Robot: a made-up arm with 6 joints. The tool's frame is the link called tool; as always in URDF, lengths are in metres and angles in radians. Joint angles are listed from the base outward.
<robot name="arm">
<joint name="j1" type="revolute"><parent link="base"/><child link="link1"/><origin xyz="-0.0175 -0.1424 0.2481" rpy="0 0 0"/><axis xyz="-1 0 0"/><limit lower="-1" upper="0.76"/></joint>
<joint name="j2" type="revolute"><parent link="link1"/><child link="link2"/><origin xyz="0.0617 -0.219 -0.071" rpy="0 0 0"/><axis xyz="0.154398 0.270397 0.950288"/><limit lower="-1.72" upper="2.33"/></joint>
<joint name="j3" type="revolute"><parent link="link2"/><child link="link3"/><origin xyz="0.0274 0.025 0.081" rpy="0 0 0"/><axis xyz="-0.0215 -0.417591 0.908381"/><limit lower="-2.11" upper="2"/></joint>
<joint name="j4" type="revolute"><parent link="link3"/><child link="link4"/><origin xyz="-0.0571 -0.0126 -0.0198" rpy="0 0 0"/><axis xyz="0 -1 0"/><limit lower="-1.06" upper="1.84"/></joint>
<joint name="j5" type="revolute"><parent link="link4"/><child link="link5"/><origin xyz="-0.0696 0.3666 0.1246" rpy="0 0 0"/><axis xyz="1 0 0"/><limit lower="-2.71" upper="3.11"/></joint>
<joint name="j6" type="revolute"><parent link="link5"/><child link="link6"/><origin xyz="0.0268 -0.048 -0.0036" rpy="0 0 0"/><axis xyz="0.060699 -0.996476 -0.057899"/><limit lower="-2.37" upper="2.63"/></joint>
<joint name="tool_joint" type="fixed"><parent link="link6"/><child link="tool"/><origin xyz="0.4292 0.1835 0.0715" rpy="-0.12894 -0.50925 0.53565"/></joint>
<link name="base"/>
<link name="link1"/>
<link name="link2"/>
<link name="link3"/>
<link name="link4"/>
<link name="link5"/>
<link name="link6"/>
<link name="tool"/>
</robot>
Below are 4 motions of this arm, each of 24 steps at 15 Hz.
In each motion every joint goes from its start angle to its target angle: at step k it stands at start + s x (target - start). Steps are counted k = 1, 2, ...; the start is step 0. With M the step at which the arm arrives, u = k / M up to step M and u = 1 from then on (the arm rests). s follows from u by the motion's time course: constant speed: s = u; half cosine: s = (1 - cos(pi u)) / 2; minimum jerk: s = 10 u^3 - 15 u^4 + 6 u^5.
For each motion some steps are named. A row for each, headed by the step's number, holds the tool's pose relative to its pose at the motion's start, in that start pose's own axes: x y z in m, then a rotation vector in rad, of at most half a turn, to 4 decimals.
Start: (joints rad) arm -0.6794 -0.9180 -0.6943 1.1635 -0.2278 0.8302
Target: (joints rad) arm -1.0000 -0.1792 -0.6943 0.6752 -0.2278 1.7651
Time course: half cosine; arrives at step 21
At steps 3, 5, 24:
3: 0.0059 -0.0147 0.0122 0.0298 -0.0195 -0.0217
5: 0.0147 -0.0425 0.0310 0.0783 -0.0520 -0.0618
24: -0.0487 -0.4461 0.0672 0.3991 -0.3051 -0.6789

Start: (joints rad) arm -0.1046 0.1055 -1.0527 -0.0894 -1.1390 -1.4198
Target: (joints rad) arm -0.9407 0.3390 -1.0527 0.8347 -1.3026 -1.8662
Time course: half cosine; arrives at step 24
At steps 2, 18, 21, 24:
2: -0.0004 0.0007 -0.0015 -0.0005 -0.0034 0.0017
18: -0.0070 0.0746 -0.0897 0.1853 -0.1529 0.2276
21: -0.0087 0.0921 -0.1034 0.2367 -0.1573 0.2789
24: -0.0096 0.0987 -0.1083 0.2560 -0.1574 0.2982

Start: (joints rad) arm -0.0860 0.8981 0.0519 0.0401 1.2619 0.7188
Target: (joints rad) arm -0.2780 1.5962 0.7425 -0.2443 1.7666 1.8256
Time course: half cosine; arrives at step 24
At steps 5, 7, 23, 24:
5: 0.0006 -0.0206 0.0510 0.0518 -0.0127 -0.0772
7: 0.0012 -0.0461 0.0933 0.0880 -0.0176 -0.1490
23: 0.0082 -0.4027 0.2977 0.0637 0.2034 -0.6283
24: 0.0085 -0.4048 0.2980 0.0624 0.2056 -0.6292

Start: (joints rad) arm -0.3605 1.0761 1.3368 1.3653 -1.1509 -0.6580
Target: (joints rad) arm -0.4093 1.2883 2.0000 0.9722 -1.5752 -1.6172
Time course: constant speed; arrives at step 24
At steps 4, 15, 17, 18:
4: -0.0515 -0.0131 -0.0548 0.1092 0.1082 0.0103
15: -0.2111 -0.0121 -0.1989 0.3607 0.3764 0.0747
17: -0.2412 -0.0084 -0.2240 0.3985 0.4206 0.0891
18: -0.2563 -0.0063 -0.2364 0.4165 0.4422 0.0964

